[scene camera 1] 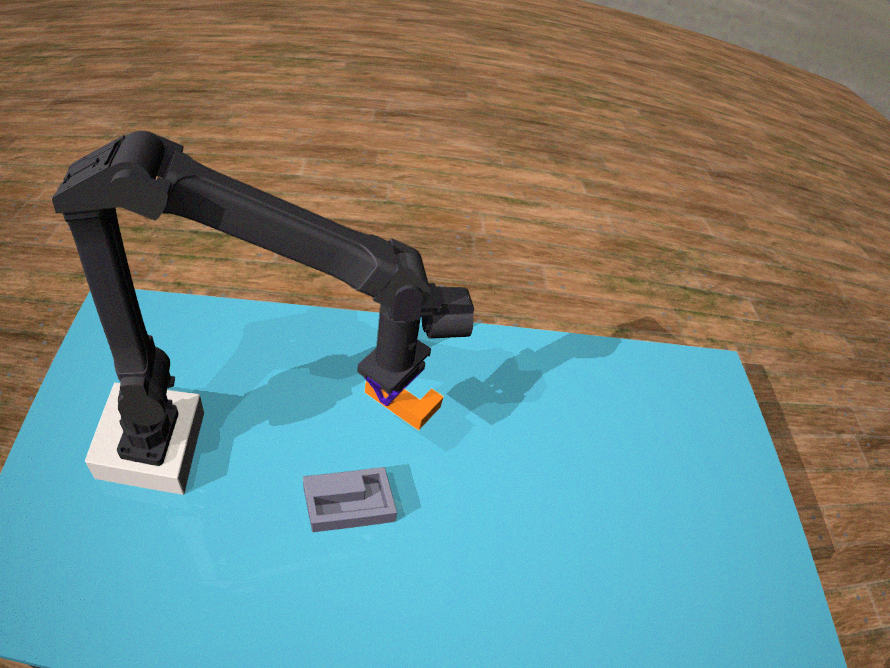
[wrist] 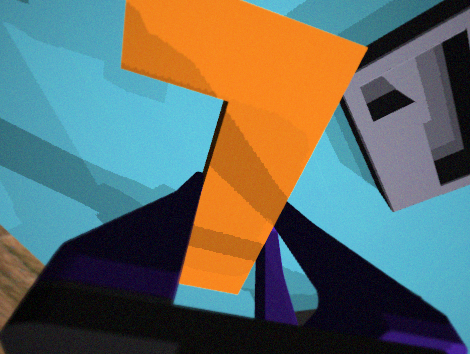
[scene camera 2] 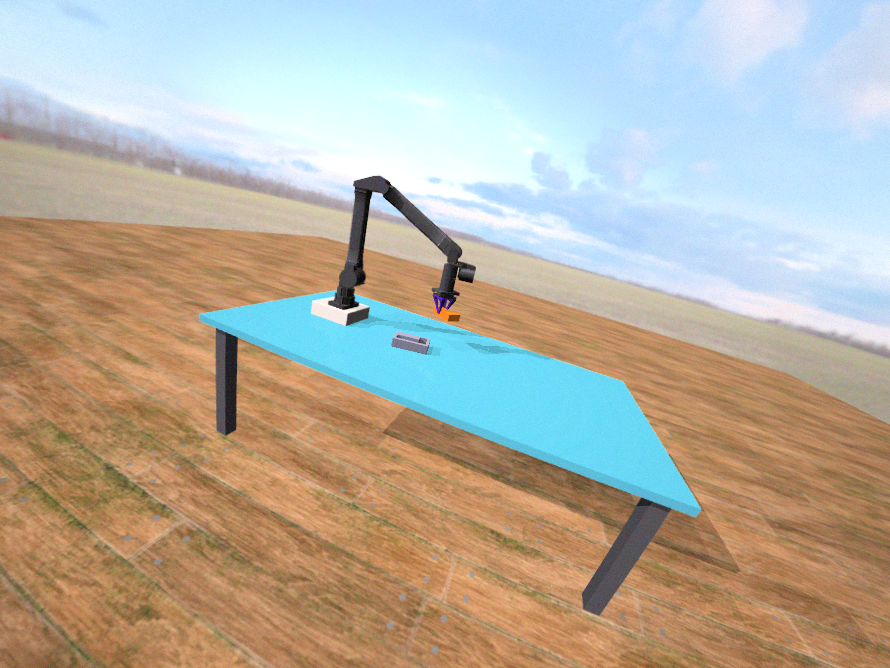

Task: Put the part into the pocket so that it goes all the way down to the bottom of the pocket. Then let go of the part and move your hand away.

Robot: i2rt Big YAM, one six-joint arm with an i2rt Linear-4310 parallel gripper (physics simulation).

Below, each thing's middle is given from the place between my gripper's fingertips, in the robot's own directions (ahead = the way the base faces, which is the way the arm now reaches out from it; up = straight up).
Now: the grey pocket block [scene camera 1: 358,498] 130 mm to the right of my hand, 110 mm below it and 50 mm behind it. Round my hand: orange L-shaped part [scene camera 1: 416,412]: 20 mm ahead, 10 mm to the right, 10 mm above.
